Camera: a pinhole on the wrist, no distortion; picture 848 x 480 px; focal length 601.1 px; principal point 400.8 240.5 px. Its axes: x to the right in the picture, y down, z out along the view. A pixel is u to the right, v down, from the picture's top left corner.
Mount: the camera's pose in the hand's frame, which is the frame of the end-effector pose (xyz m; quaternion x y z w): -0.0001 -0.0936 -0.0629 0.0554 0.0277 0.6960 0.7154
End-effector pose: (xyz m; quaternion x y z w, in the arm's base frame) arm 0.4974 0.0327 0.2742 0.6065 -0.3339 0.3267 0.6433
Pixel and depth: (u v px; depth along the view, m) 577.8 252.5 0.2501
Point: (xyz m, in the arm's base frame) 0.5308 -0.1568 0.2868
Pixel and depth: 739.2 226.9 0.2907
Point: 0.4674 -0.1943 0.3536
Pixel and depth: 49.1 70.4 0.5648
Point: 0.9749 -0.4526 0.2174
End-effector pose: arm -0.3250 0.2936 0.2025 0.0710 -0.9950 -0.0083 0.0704
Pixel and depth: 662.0 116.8 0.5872
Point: -0.6087 0.4020 -0.2767
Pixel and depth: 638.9 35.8 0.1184
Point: -0.3790 0.2340 0.1577
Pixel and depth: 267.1 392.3 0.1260
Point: -0.2991 0.1719 0.1325
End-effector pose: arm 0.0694 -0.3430 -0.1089 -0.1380 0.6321 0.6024 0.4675
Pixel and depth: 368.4 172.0 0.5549
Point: 0.3154 0.0981 -0.2201
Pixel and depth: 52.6 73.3 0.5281
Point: 0.4620 0.0189 -0.4570
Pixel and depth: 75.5 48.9 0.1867
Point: 0.2262 -0.2615 -0.2784
